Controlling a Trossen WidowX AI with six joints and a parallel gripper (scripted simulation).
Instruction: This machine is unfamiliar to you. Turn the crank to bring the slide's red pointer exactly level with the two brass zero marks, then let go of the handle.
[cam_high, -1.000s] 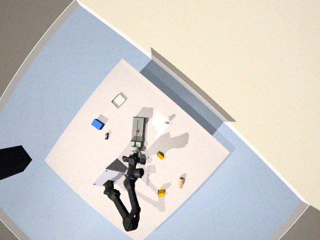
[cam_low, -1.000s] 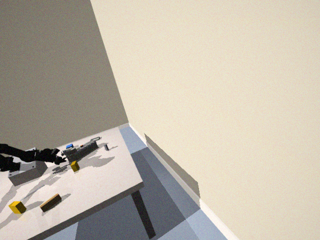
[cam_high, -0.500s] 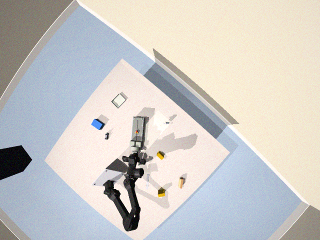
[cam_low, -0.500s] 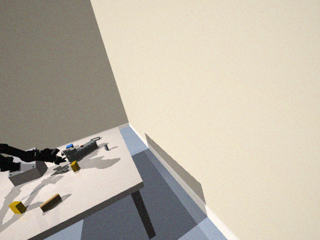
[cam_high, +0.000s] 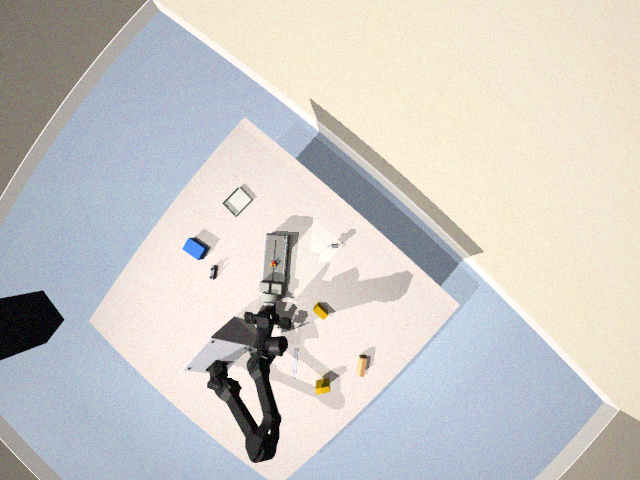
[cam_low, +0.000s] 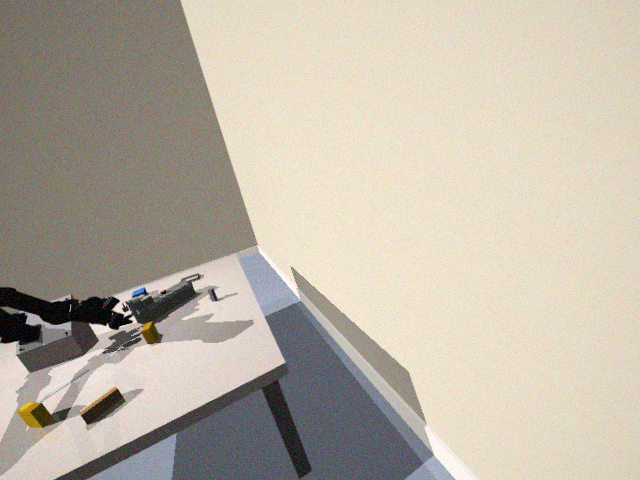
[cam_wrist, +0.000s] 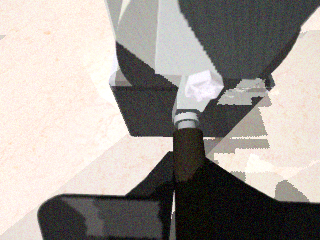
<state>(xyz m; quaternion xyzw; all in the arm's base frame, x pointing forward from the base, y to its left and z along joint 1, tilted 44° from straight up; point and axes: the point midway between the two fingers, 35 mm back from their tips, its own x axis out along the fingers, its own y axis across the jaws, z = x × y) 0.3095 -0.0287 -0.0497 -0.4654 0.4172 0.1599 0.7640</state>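
Now: gripper tip 4 cm below the crank. Also, from my gripper tip: blue block 41 cm to the left, 10 cm behind, 1 cm below; then dark brown crank handle 3 cm above, 1 cm to the right, 1 cm behind; then red pointer 13 cm ahead, 11 cm to the left, 5 cm above.
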